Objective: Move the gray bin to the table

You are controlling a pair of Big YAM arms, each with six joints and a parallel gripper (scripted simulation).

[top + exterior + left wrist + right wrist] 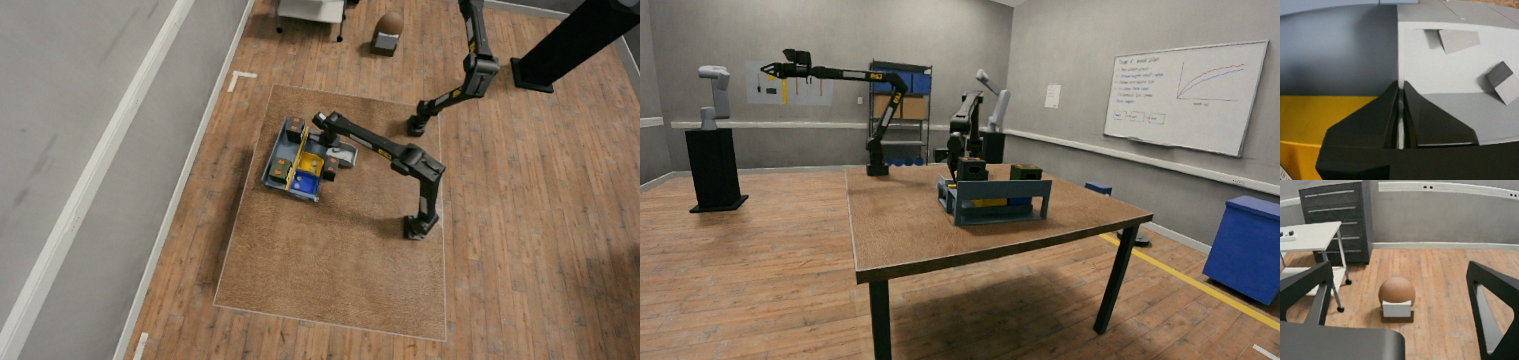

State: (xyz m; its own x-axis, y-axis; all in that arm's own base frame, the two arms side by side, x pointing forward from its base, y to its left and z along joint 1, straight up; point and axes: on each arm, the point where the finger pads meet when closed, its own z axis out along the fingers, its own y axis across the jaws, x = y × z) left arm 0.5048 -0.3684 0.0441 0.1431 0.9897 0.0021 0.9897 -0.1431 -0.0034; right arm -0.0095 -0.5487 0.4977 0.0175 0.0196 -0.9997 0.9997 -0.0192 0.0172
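The gray open bin lies 8 cm behind my left hand, 1 cm to the left of it and 3 cm below it. From my left hand the other things lie so: blue-gray shelf: 13 cm ahead, 10 cm to the left, 2 cm below; yellow bin: 10 cm ahead, 10 cm to the left, 4 cm below; blue bin: 11 cm ahead, 21 cm to the left, 4 cm below.
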